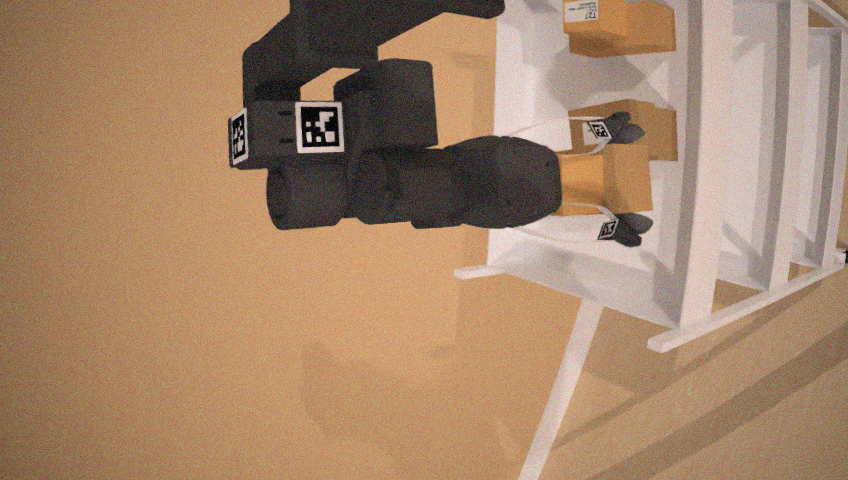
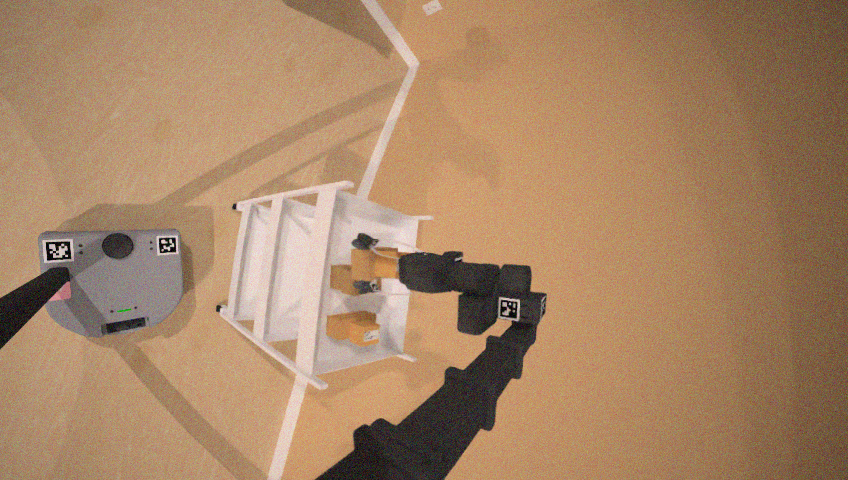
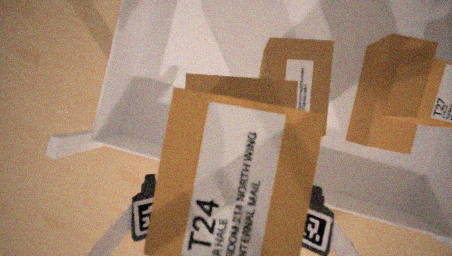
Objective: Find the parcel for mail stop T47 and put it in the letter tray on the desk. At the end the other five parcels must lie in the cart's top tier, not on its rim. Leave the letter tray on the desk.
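Pixels of known places: gripper, fingertip midpoint: [image 1: 639, 178] [image 2: 355, 262]; robot's base, origin of the base link: [image 2: 118, 244].
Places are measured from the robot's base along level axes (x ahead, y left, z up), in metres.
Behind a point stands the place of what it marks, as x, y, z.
My gripper [image 1: 629, 178] @[-0.023, -0.383, 0.812] [image 2: 364, 264] @[-0.023, -0.383, 0.812] [image 3: 232, 184] @[-0.023, -0.383, 0.812] is shut on a brown parcel [image 1: 583, 184] @[-0.019, -0.386, 0.894] [image 2: 386, 264] @[-0.019, -0.386, 0.897] [image 3: 240, 150] labelled T24 and holds it over the cart's top tier. The white cart [image 1: 701, 237] @[0.041, -0.375, 0.711] [image 2: 315, 267] @[-0.041, -0.358, 0.699] also holds a second brown parcel [image 1: 661, 133] @[-0.077, -0.424, 0.699] [image 2: 340, 279] @[-0.078, -0.425, 0.704] [image 3: 280, 60], close beside the held one; its label is partly covered and unreadable. A parcel marked T27 [image 1: 648, 26] [image 2: 351, 327] [image 3: 385, 95] lies farther along the tier. The T47 parcel, the desk and the letter tray do not show. The gap under the held parcel is hidden.
The cart's raised rim and projecting post ends [image 1: 476, 271] @[0.076, -0.709, 0.757] [image 2: 422, 217] @[0.078, -0.710, 0.751] [image 3: 70, 144] are near the gripper. My dark arm [image 2: 440, 410] @[-0.086, -0.171, 1.150] reaches in past the cart. A grey rounded base unit [image 2: 148, 279] @[-0.105, -0.071, 0.160] is on the cart's other side. A white strip [image 1: 565, 380] @[0.477, -1.207, 0.060] [image 2: 389, 130] @[0.666, -1.297, 0.073] runs past the cart.
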